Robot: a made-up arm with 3 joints. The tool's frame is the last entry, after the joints. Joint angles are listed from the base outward.
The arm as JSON. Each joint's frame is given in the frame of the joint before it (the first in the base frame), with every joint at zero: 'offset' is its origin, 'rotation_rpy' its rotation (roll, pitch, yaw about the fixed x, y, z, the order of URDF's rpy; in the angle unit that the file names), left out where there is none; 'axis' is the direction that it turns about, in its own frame. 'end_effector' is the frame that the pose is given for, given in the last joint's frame.
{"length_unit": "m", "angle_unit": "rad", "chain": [
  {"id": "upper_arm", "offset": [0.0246, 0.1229, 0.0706], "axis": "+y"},
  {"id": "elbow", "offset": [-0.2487, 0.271, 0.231], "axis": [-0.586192, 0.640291, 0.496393]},
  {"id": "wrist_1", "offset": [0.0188, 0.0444, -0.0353], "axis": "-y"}
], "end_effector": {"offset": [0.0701, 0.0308, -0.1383], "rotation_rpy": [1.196, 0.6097, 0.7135]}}
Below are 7 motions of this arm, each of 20 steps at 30 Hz.
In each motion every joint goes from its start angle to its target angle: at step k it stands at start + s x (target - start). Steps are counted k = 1, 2, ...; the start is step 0. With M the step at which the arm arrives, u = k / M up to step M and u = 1 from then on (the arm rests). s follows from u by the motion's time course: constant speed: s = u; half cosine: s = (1 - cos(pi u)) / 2; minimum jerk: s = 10 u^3 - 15 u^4 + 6 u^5.
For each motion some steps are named. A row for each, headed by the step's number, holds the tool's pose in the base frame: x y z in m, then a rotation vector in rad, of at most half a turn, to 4 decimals.
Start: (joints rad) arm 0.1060 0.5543 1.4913
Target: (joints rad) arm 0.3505 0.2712 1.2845
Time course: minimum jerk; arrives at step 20
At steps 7, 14, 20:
7: -0.0585 0.5002 0.2598 0.4648 0.1698 0.9080
14: -0.0132 0.4897 0.2718 0.5816 0.2612 0.7554
20: -0.0009 0.4867 0.2737 0.6121 0.2865 0.7127

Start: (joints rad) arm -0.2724 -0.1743 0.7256
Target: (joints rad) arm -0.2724 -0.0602 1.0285
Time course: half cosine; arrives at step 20
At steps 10, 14, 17, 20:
10: -0.0910 0.4631 0.2244 0.6414 -0.2771 0.6540
14: -0.0939 0.4643 0.2324 0.5959 -0.3293 0.6832
17: -0.0957 0.4650 0.2365 0.5727 -0.3560 0.6988
20: -0.0963 0.4653 0.2379 0.5644 -0.3656 0.7046

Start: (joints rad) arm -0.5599 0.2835 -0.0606
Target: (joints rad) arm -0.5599 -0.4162 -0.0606
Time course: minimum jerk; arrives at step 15
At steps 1, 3, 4, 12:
1: -0.1716 0.4461 -0.0145 0.6109 0.6560 0.3567
3: -0.1678 0.4498 -0.0094 0.6348 0.6266 0.3699
4: -0.1635 0.4539 -0.0034 0.6624 0.5923 0.3852
12: -0.1247 0.4835 0.0925 0.9967 0.1333 0.5695

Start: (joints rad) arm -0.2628 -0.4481 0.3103
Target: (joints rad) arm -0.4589 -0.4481 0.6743
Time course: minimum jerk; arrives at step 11
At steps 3, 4, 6, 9, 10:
3: -0.0849 0.4625 0.2004 0.9766 -0.0999 0.5256
4: -0.0874 0.4601 0.2044 0.9533 -0.1677 0.5454
6: -0.0965 0.4540 0.2144 0.8916 -0.3419 0.5937
9: -0.1114 0.4473 0.2244 0.8181 -0.5384 0.6435
10: -0.1133 0.4467 0.2253 0.8102 -0.5587 0.6483

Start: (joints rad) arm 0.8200 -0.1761 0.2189
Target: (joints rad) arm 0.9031 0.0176 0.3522
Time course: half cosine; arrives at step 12
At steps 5, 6, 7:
5: 0.0216 0.4711 0.2170 1.0351 1.3373 -0.0417
6: 0.0212 0.4706 0.2172 1.0219 1.3556 -0.0333
7: 0.0209 0.4701 0.2173 1.0090 1.3738 -0.0244

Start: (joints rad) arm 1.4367 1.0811 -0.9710
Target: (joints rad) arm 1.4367 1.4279 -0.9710
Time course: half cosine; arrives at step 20
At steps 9, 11, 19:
9: 0.1332 0.2969 0.4932 0.7137 -2.2597 0.5318
11: 0.1418 0.2907 0.4938 0.7694 -2.2277 0.5077
19: 0.1656 0.2758 0.4934 0.9131 -2.1374 0.4431

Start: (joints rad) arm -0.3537 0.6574 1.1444
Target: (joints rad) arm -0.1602 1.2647 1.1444
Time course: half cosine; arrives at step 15
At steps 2, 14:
2: -0.1423 0.4863 0.1201 0.2151 0.1613 0.8981
14: -0.2014 0.4530 0.0853 0.0669 0.8741 0.9610

